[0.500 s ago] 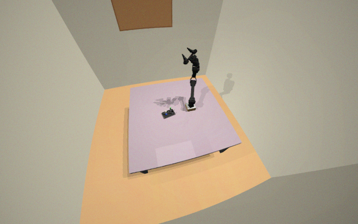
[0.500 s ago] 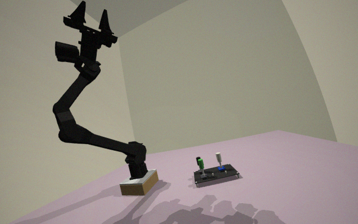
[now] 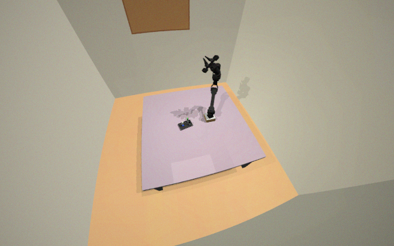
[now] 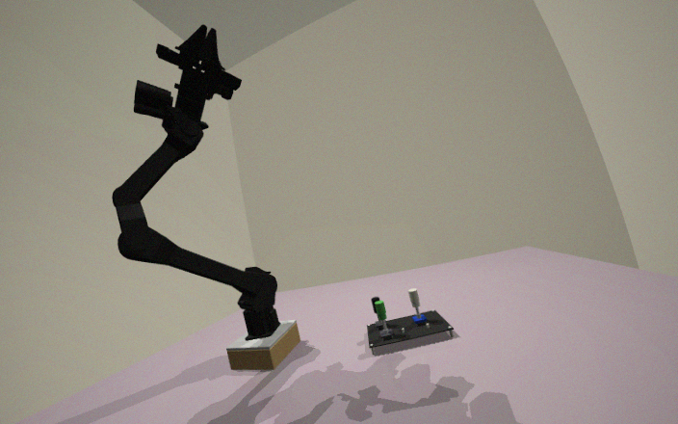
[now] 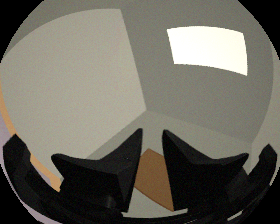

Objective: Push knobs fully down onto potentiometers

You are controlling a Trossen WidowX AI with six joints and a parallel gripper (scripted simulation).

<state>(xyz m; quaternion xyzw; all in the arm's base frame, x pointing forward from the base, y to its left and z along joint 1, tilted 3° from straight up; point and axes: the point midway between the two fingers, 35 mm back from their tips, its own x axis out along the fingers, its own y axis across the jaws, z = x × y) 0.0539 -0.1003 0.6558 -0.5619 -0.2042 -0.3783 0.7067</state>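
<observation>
My gripper tip is now 660 mm above the green knob, 210 mm short of it and 80 mm to the right of it. The rest, counted from my gripper tip: white knob (660 mm below, 280 mm ahead, 110 mm to the left).
</observation>
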